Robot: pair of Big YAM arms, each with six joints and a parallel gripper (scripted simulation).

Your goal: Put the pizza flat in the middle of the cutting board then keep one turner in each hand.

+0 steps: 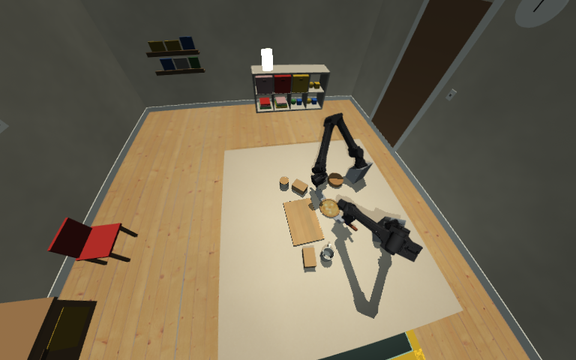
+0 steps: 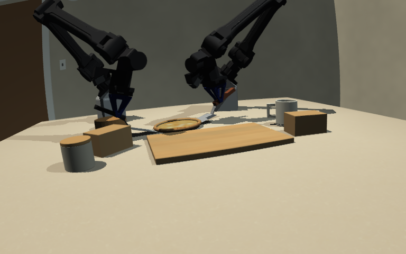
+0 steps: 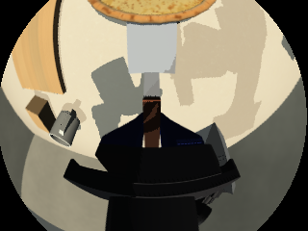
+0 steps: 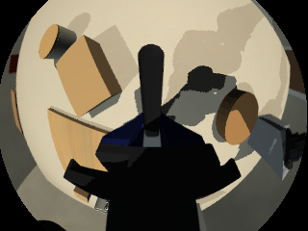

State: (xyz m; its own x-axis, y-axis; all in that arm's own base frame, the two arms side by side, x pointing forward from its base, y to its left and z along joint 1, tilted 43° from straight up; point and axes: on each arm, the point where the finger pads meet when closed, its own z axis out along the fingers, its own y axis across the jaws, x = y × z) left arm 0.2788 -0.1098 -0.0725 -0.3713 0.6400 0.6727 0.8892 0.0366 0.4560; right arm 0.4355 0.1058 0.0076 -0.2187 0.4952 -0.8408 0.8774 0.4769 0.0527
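The pizza is 18 cm to the right of my left hand, 7 cm below it and 7 cm ahead of it. Also, from my left hand: cutting board: 32 cm ahead, 10 cm to the right, 7 cm below; then black-handled turner: 38 cm to the right, 15 cm ahead, 1 cm below; then brown-handled turner: 3 cm to the right, 3 cm below, 1 cm ahead.
Now: right hand 1 cm to the right of the black-handled turner and 1 cm above it. Round my right hand: pizza (21 cm to the left, 8 cm behind, 7 cm below); then cutting board (28 cm to the left, 17 cm ahead, 7 cm below); then lidded canister (27 cm ahead, 8 cm to the right, 5 cm below).
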